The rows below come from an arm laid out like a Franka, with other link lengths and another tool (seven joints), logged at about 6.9 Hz.
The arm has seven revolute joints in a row. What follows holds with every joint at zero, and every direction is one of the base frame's. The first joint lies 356.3 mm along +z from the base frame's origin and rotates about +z. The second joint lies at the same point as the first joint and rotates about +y. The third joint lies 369.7 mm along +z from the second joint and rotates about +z. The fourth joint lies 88.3 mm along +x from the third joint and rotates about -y. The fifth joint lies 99 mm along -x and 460.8 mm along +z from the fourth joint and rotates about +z. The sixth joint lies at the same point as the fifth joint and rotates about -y. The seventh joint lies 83.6 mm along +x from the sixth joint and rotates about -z. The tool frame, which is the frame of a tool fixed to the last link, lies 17 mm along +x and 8 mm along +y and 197.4 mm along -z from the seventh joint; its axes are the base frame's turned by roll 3.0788, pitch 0 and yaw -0.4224 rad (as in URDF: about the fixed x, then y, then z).
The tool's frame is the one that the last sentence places.
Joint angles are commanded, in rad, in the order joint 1, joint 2, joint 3, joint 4, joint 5, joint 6, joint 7. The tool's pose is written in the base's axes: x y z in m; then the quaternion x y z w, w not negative. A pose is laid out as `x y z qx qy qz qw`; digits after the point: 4 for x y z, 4 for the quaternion.
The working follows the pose.
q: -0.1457 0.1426 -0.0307 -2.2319 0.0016 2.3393 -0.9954
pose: 0.6040 -0.0889 0.2463 0.9800 0.1970 -0.0108 0.0259
Where each joint sits with the arm in this pose, in the base's axes (m; each line is computed from the numbers above, not from the rounded line before):
joint 1: 0.0000 0.0000 0.3563
joint 2: 0.0000 0.0000 0.3563
joint 3: 0.0520 -0.0076 0.7222
joint 4: 0.1380 -0.0230 0.7097
joint 5: 0.5229 -0.0926 0.4467
joint 6: 0.5229 -0.0926 0.4467
joint 7: 0.6051 -0.1074 0.4438
the tool: 0.6040 -0.0889 0.2463

